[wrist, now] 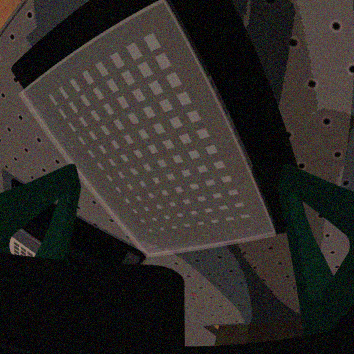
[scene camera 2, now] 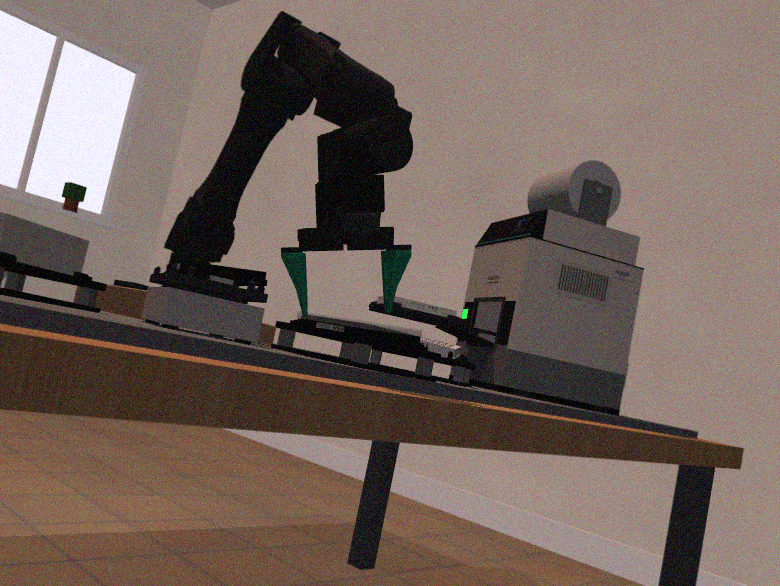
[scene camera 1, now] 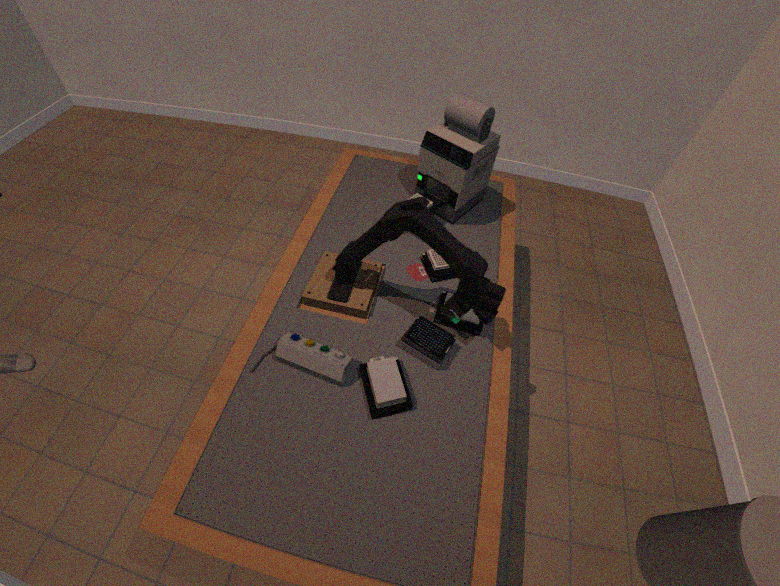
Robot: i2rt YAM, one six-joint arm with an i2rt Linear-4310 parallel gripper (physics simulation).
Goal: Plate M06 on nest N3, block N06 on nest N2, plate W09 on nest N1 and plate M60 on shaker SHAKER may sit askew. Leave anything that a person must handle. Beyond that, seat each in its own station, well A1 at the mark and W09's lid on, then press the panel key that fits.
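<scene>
My gripper [scene camera 2: 346, 313] [wrist: 179, 175] is open, its green fingertips apart on either side of a pale plate [wrist: 140, 130] on a black nest; nothing is gripped. In the scene camera 2 view this plate [scene camera 2: 359, 323] lies low under the fingers. Its label is unreadable now, and I cannot tell whether it sits fully down. A dark block [scene camera 1: 428, 337] with a grid of wells sits on a nest. A white-topped piece [scene camera 1: 386, 380] sits on another black nest [scene camera 1: 376, 412]. A white-welled plate [scene camera 1: 435, 259] lies behind the arm. The key panel [scene camera 1: 312, 359] has blue, yellow, green and white keys.
A tall instrument [scene camera 1: 457, 166] [scene camera 2: 554, 302] with a roll on top and a green light stands at the far end. A plate [scene camera 2: 419, 306] sits on its protruding tray. A red card [scene camera 1: 416, 271] lies beside the arm's base board [scene camera 1: 321, 286]. No person shows.
</scene>
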